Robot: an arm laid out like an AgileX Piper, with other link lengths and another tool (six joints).
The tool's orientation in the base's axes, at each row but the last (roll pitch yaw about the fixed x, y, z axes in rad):
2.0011, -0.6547, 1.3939
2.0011, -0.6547, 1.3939
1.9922, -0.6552, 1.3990
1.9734, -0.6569, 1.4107
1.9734, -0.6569, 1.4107
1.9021, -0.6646, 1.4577
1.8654, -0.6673, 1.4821
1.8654, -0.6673, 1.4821
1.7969, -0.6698, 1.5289
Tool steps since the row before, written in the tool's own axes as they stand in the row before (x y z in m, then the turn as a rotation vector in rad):
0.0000, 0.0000, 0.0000, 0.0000, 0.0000, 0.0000
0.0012, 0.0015, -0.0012, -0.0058, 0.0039, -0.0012
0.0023, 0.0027, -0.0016, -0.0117, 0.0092, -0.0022
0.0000, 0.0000, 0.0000, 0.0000, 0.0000, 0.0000
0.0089, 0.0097, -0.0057, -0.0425, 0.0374, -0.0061
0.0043, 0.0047, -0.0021, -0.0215, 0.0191, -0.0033
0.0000, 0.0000, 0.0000, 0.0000, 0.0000, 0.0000
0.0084, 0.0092, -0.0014, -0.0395, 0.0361, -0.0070
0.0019, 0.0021, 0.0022, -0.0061, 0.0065, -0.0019
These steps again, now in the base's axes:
0.0000, 0.0000, 0.0000, 0.0000, 0.0000, 0.0000
-0.0005, -0.0001, 0.0022, -0.0007, -0.0070, -0.0003
-0.0004, 0.0000, 0.0039, -0.0008, -0.0150, 0.0002
0.0000, 0.0000, 0.0000, 0.0000, 0.0000, 0.0000
-0.0014, 0.0005, 0.0143, 0.0000, -0.0569, 0.0032
-0.0004, 0.0003, 0.0067, -0.0002, -0.0289, 0.0018
0.0000, 0.0000, 0.0000, 0.0000, 0.0000, 0.0000
0.0014, 0.0008, 0.0124, -0.0010, -0.0538, 0.0043
0.0026, 0.0004, 0.0024, -0.0008, -0.0090, 0.0015

